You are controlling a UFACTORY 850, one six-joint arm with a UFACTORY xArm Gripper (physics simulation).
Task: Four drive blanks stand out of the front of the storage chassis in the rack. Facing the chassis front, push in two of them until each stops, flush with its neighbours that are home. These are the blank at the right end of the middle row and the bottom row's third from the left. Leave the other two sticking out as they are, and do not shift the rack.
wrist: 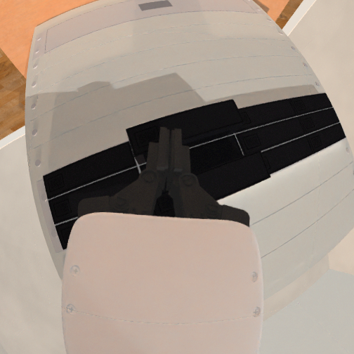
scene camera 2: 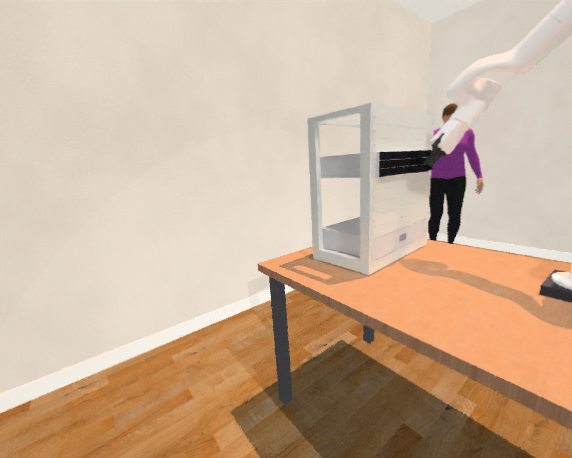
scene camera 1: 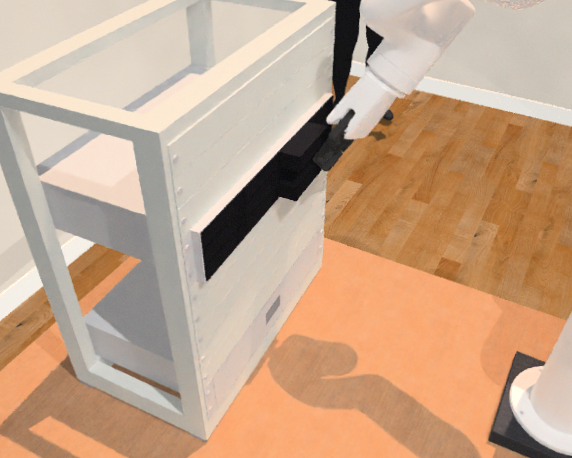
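Note:
The black chassis front [scene camera 1: 240, 225] [scene camera 2: 400, 164] sits in the pale rack [scene camera 1: 157, 225] [scene camera 2: 366, 200]; the wrist view shows it upside down. The bottom row's third blank from the left [scene camera 1: 295, 191] [wrist: 210, 116] stands out. The top row's third blank [scene camera 1: 302, 142] [wrist: 235, 175] also stands out. The middle row's right-end blank [wrist: 65, 207] looks level with the blank below it, though partly hidden by the gripper. My gripper [scene camera 1: 327, 163] [scene camera 2: 429, 163] [wrist: 168, 140] is shut and empty. Its tips overlap the bottom-row blank in the wrist view; contact cannot be told. A fourth standing-out blank cannot be made out.
The rack stands on an orange table [scene camera 1: 410, 350] [scene camera 2: 475, 320]. A grey drawer-like unit [scene camera 1: 120, 330] [scene camera 2: 341, 237] lies low inside the rack. The arm's base [scene camera 1: 517, 400] [scene camera 2: 555, 287] is on the table at the right. A person [scene camera 2: 470, 150] stands behind, beyond the rack.

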